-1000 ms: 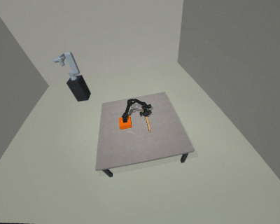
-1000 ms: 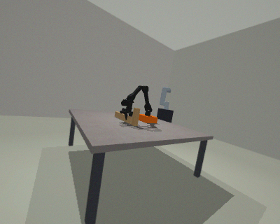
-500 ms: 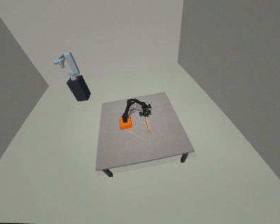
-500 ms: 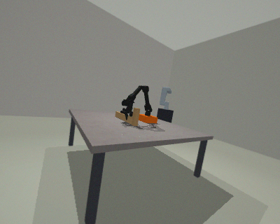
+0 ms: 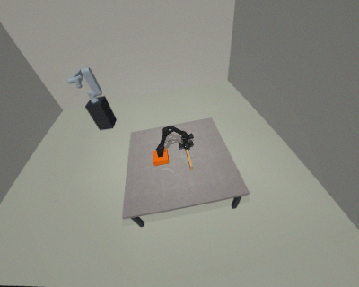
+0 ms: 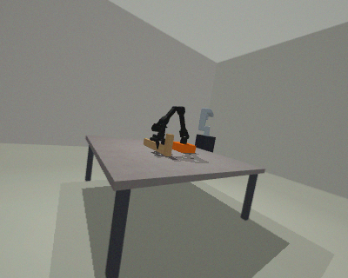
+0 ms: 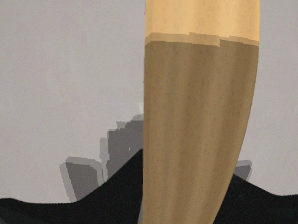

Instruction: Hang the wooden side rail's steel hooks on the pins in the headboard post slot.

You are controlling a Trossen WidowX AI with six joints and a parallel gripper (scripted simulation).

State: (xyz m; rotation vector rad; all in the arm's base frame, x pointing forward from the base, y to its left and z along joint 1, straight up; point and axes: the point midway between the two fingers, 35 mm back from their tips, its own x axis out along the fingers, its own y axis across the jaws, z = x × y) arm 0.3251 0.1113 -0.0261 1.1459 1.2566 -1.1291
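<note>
The upright headboard post is 1 cm behind my gripper tip, 14 cm to the left of it and 6 cm above it.
</note>
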